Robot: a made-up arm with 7 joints. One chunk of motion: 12 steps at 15 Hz.
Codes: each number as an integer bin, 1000 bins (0 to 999) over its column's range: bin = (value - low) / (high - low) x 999, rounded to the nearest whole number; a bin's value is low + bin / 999 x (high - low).
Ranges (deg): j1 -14..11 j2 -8..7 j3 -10..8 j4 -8..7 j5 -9..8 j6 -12..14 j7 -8..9
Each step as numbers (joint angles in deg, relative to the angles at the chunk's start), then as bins.
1 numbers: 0.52 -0.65 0.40 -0.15 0.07 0.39 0.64
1 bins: 580 490 577 523 533 476 508
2 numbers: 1.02 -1.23 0.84 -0.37 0.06 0.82 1.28
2 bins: 600 451 602 508 532 493 545
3 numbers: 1.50 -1.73 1.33 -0.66 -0.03 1.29 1.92
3 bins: 619 418 629 489 527 511 583
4 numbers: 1.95 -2.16 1.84 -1.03 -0.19 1.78 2.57
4 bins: 637 389 657 464 518 529 621
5 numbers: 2.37 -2.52 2.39 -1.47 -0.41 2.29 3.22
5 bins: 654 365 688 435 505 549 659
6 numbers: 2.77 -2.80 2.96 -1.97 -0.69 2.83 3.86
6 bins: 670 346 719 402 488 570 697
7 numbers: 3.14 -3.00 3.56 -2.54 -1.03 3.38 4.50
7 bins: 685 333 753 364 468 591 735
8 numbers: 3.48 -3.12 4.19 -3.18 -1.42 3.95 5.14
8 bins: 699 325 788 321 445 613 772
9 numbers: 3.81 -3.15 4.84 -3.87 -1.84 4.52 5.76
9 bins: 712 323 824 275 421 635 809
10 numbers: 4.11 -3.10 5.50 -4.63 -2.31 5.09 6.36
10 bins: 724 326 860 224 393 657 844
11 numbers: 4.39 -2.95 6.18 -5.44 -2.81 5.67 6.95
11 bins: 735 336 898 170 364 679 879
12 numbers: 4.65 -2.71 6.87 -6.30 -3.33 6.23 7.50
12 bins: 745 352 936 113 333 700 911
